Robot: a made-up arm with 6 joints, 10 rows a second.
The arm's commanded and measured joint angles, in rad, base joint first. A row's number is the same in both.
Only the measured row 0 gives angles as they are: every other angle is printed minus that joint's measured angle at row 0.
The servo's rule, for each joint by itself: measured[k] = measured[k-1] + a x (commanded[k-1-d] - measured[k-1]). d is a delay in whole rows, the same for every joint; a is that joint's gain. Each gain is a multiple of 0.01, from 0.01 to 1. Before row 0 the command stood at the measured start. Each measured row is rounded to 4 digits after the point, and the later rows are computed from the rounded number. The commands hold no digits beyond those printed.
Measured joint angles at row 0:
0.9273 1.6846 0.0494 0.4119 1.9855 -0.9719
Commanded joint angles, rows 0 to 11:
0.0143 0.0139 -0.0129 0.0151 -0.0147 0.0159
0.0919 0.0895 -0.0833 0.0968 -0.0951 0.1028
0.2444 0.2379 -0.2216 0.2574 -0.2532 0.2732
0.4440 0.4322 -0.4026 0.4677 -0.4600 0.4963
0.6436 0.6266 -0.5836 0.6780 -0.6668 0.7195
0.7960 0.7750 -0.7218 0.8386 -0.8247 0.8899
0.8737 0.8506 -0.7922 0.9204 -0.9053 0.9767
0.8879 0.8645 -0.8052 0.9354 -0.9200 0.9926
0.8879 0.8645 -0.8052 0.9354 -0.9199 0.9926
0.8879 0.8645 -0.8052 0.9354 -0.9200 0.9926
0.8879 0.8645 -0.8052 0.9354 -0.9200 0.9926
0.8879 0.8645 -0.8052 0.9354 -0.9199 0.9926
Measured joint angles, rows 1 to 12:
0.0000 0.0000 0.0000 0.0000 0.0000 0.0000
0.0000 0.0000 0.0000 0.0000 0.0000 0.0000
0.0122 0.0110 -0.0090 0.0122 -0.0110 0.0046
0.0799 0.0730 -0.0610 0.0807 -0.0741 0.0331
0.2197 0.2033 -0.1734 0.2238 -0.2084 0.1027
0.4104 0.3841 -0.3338 0.4214 -0.3971 0.2168
0.6086 0.5757 -0.5087 0.6292 -0.5994 0.3626
0.7679 0.7331 -0.6579 0.7988 -0.7684 0.5155
0.8578 0.8259 -0.7519 0.8973 -0.8711 0.6492
0.8834 0.8564 -0.7892 0.9282 -0.9078 0.7488
0.8872 0.8628 -0.8004 0.9340 -0.9169 0.8195
0.8878 0.8641 -0.8038 0.9351 -0.9192 0.8697
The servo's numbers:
d 2
a 0.85 0.79 0.70 0.81 0.75 0.29

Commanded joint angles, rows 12 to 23:
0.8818 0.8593 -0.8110 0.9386 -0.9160 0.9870
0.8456 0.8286 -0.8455 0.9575 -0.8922 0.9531
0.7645 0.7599 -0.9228 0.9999 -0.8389 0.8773
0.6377 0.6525 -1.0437 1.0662 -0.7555 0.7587
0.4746 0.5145 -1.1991 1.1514 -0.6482 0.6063
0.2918 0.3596 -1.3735 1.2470 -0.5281 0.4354
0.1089 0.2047 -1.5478 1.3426 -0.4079 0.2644
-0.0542 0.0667 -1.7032 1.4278 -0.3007 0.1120
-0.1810 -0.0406 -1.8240 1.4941 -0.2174 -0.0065
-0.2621 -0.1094 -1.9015 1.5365 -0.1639 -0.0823
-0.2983 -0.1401 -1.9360 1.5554 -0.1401 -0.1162
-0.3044 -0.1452 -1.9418 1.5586 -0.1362 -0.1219
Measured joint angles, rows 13 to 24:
0.8879 0.8644 -0.8048 0.9353 -0.9198 0.9053
0.8879 0.8645 -0.8051 0.9354 -0.9199 0.9306
0.8827 0.8604 -0.8092 0.9380 -0.9170 0.9470
0.8512 0.8353 -0.8346 0.9538 -0.8984 0.9488
0.7775 0.7757 -0.8963 0.9911 -0.8538 0.9281
0.6587 0.6784 -0.9995 1.0519 -0.7801 0.8790
0.5022 0.5489 -1.1392 1.1325 -0.6812 0.7999
0.3234 0.3994 -1.3032 1.2252 -0.5664 0.6942
0.1411 0.2456 -1.4744 1.3203 -0.4475 0.5696
-0.0249 0.1043 -1.6346 1.4074 -0.3374 0.4369
-0.1576 -0.0102 -1.7672 1.4776 -0.2474 0.3083
-0.2464 -0.0886 -1.8612 1.5253 -0.1848 0.1950

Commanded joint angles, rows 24 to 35:
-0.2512 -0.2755 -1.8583 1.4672 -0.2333 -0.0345
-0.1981 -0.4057 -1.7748 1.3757 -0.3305 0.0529
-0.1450 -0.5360 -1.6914 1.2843 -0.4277 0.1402
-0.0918 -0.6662 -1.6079 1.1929 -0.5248 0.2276
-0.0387 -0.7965 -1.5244 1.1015 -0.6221 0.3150
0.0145 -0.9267 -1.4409 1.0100 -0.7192 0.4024
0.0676 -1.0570 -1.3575 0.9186 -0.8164 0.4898
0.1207 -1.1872 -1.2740 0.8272 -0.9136 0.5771
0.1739 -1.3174 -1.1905 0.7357 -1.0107 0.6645
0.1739 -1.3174 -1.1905 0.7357 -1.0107 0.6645
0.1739 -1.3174 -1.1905 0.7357 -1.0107 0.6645
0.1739 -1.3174 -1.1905 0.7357 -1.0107 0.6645
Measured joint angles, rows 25 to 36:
-0.2905 -0.1293 -1.9136 1.5497 -0.1513 0.1048
-0.3023 -0.1419 -1.9333 1.5569 -0.1400 0.0391
-0.2589 -0.2474 -1.8808 1.4842 -0.2100 0.0178
-0.2072 -0.3725 -1.8066 1.3963 -0.3004 0.0280
-0.1543 -0.5017 -1.7260 1.3056 -0.3959 0.0605
-0.1012 -0.6317 -1.6433 1.2143 -0.4926 0.1090
-0.0481 -0.7619 -1.5601 1.1229 -0.5897 0.1687
0.0051 -0.8921 -1.4767 1.0315 -0.6868 0.2365
0.0582 -1.0224 -1.3933 0.9401 -0.7840 0.3100
0.1113 -1.1526 -1.3098 0.8487 -0.8812 0.3875
0.1645 -1.2828 -1.2263 0.7572 -0.9783 0.4678
0.1725 -1.3101 -1.2012 0.7398 -1.0026 0.5248

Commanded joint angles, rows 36 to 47:
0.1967 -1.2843 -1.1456 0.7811 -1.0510 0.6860
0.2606 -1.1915 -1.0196 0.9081 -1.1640 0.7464
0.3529 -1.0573 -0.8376 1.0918 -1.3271 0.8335
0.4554 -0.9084 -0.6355 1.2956 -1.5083 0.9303
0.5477 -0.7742 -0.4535 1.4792 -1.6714 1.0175
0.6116 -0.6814 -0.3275 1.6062 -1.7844 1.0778
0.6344 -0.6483 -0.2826 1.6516 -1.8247 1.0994
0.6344 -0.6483 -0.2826 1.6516 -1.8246 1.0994
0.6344 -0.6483 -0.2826 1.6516 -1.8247 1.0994
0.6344 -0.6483 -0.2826 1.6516 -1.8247 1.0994
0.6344 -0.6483 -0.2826 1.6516 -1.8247 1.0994
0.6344 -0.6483 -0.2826 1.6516 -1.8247 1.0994
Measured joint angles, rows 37 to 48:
0.1737 -1.3159 -1.1937 0.7365 -1.0087 0.5653
0.1739 -1.3171 -1.1915 0.7359 -1.0102 0.5941
0.1933 -1.2912 -1.1594 0.7725 -1.0408 0.6208
0.2505 -1.2124 -1.0615 0.8823 -1.1332 0.6572
0.3375 -1.0899 -0.9048 1.0520 -1.2786 0.7083
0.4377 -0.9465 -0.7163 1.2493 -1.4509 0.7727
0.5312 -0.8104 -0.5323 1.4355 -1.6163 0.8437
0.5995 -0.7085 -0.3889 1.5738 -1.7424 0.9116
0.6292 -0.6609 -0.3145 1.6368 -1.8041 0.9661
0.6336 -0.6509 -0.2922 1.6488 -1.8195 1.0048
0.6343 -0.6488 -0.2855 1.6511 -1.8234 1.0322
0.6344 -0.6484 -0.2835 1.6515 -1.8244 1.0517

